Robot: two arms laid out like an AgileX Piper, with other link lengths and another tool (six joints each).
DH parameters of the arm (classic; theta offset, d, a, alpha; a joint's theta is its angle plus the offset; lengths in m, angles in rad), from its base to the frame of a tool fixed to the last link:
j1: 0 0.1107 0 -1.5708
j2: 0.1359 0 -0.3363 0
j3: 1.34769 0 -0.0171 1.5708
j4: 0 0.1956 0 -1.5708
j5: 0 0 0 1.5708
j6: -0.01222 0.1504 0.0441 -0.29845
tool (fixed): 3.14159 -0.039 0 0
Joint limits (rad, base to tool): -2.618..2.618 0..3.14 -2.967..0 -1.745..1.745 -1.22..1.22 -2.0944..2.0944
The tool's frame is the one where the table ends.
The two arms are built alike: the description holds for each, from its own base.
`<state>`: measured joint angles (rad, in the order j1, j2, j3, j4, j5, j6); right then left.
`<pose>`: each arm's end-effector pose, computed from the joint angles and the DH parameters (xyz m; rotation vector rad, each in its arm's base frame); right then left.
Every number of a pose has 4 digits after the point. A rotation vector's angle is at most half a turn.
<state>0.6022 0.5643 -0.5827 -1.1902 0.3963 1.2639 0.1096 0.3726 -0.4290 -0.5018 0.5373 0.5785</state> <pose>0.0567 -0.0187 0.3151 -1.9355 -0.4432 -1.8510 -0.0117 -0.0350 0.2409 -2.3969 -0.0270 -1.7475</pose>
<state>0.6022 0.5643 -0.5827 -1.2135 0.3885 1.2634 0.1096 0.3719 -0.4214 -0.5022 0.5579 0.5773</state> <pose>0.0574 -0.0190 0.3166 -1.9313 -0.4713 -1.8669 -0.0138 -0.0361 0.2372 -2.4245 -0.0149 -1.7223</pose>
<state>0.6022 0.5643 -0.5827 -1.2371 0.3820 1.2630 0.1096 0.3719 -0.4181 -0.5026 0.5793 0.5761</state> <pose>0.0581 -0.0196 0.3180 -1.9281 -0.4987 -1.8831 -0.0157 -0.0371 0.2347 -2.4494 -0.0024 -1.7003</pose>
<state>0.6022 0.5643 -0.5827 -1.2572 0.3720 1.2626 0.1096 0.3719 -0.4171 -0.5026 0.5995 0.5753</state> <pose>0.0586 -0.0195 0.3193 -1.9213 -0.5260 -1.8954 -0.0175 -0.0380 0.2329 -2.4703 0.0101 -1.6815</pose>
